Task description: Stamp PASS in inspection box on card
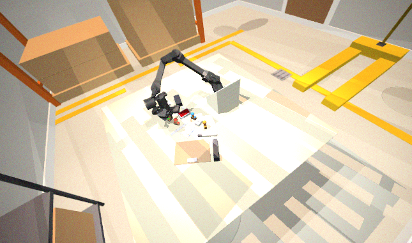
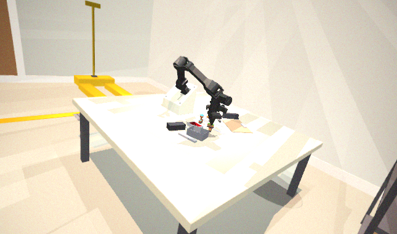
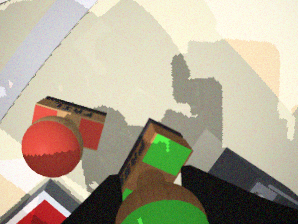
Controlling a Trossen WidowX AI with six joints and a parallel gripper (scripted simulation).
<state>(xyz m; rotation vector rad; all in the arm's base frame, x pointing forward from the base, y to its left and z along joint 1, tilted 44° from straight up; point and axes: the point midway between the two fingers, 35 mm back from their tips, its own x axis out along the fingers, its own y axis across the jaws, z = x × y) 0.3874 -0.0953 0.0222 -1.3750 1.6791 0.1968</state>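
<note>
The red stamp lies 4 cm to the left of my gripper tip, 4 cm below it and 3 cm behind it. Also, from my gripper tip: grey tray 11 cm to the right, 5 cm below; green stamp right at my gripper tip; red ink pad 12 cm behind, 6 cm below, 2 cm to the right.
</note>
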